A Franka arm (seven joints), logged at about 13 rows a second.
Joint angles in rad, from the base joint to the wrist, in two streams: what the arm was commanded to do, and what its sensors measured. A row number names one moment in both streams.
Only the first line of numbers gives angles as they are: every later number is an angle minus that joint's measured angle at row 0.
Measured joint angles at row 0: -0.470 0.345 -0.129 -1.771 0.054 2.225 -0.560
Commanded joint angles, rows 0 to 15: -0.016 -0.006 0.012 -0.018 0.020 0.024 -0.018; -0.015 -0.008 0.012 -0.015 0.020 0.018 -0.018; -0.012 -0.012 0.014 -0.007 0.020 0.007 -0.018; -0.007 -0.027 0.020 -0.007 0.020 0.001 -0.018; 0.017 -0.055 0.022 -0.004 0.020 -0.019 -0.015; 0.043 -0.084 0.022 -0.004 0.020 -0.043 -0.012; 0.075 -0.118 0.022 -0.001 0.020 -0.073 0.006; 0.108 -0.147 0.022 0.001 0.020 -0.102 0.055; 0.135 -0.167 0.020 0.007 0.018 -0.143 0.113; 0.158 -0.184 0.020 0.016 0.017 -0.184 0.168; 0.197 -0.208 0.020 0.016 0.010 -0.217 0.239; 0.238 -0.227 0.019 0.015 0.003 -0.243 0.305; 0.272 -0.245 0.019 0.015 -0.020 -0.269 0.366; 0.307 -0.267 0.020 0.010 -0.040 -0.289 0.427; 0.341 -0.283 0.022 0.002 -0.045 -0.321 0.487; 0.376 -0.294 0.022 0.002 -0.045 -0.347 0.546
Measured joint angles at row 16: 0.320 -0.257 0.030 0.021 -0.024 -0.297 0.447
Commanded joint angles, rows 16 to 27: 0.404 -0.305 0.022 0.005 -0.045 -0.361 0.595; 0.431 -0.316 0.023 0.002 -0.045 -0.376 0.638; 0.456 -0.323 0.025 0.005 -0.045 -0.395 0.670; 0.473 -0.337 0.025 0.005 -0.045 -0.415 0.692; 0.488 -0.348 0.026 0.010 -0.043 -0.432 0.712; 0.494 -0.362 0.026 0.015 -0.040 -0.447 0.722; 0.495 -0.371 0.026 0.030 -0.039 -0.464 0.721; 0.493 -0.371 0.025 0.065 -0.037 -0.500 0.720; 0.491 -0.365 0.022 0.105 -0.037 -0.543 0.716; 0.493 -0.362 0.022 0.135 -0.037 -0.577 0.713; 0.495 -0.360 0.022 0.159 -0.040 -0.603 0.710; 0.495 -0.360 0.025 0.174 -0.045 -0.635 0.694
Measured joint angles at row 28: 0.485 -0.368 0.027 0.125 -0.030 -0.567 0.700
